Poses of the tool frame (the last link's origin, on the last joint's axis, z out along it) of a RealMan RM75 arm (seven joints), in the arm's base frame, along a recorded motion.
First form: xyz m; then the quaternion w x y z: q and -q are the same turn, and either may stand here.
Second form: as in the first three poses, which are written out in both.
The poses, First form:
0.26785 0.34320 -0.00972 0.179 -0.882 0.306 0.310
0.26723 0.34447 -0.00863 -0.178 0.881 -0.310 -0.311
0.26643 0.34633 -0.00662 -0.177 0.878 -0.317 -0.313
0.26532 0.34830 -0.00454 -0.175 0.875 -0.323 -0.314
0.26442 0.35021 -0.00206 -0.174 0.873 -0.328 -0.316
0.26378 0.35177 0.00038 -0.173 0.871 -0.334 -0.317
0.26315 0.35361 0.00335 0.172 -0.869 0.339 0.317
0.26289 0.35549 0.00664 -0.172 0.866 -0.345 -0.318
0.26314 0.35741 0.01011 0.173 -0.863 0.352 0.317
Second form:
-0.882 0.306 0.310 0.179 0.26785 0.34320 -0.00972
-0.881 0.310 0.311 0.178 0.26723 0.34447 -0.00863
-0.878 0.317 0.313 0.177 0.26643 0.34633 -0.00662
-0.875 0.323 0.314 0.175 0.26532 0.34830 -0.00454
-0.873 0.328 0.316 0.174 0.26442 0.35021 -0.00206
-0.871 0.334 0.317 0.173 0.26378 0.35177 0.00038
-0.869 0.339 0.317 0.172 0.26315 0.35361 0.00335
-0.866 0.345 0.318 0.172 0.26289 0.35549 0.00664
-0.863 0.352 0.317 0.173 0.26314 0.35741 0.01011

